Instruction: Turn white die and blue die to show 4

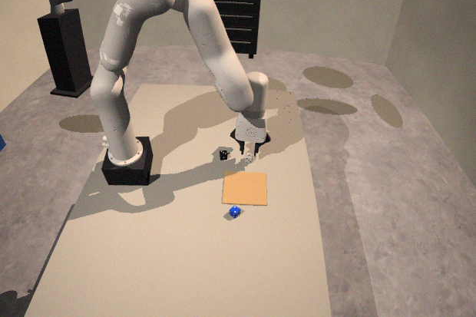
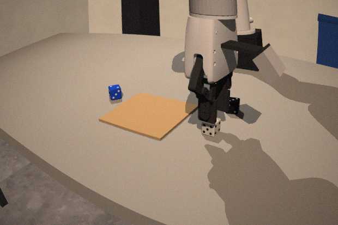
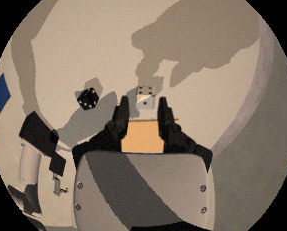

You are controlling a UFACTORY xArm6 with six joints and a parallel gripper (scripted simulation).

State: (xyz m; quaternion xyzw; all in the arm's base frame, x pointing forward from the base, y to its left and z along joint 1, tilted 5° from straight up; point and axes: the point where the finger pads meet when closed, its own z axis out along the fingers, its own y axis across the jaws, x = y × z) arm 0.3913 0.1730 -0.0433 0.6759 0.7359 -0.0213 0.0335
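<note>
Right now the white die is 40 mm below my hand. The rest, counted from my hand: blue die (10 mm ahead, 250 mm to the right, 40 mm below); then orange mat (20 mm ahead, 140 mm to the right, 50 mm below); then black die (90 mm behind, 10 mm to the right, 40 mm below).
</note>
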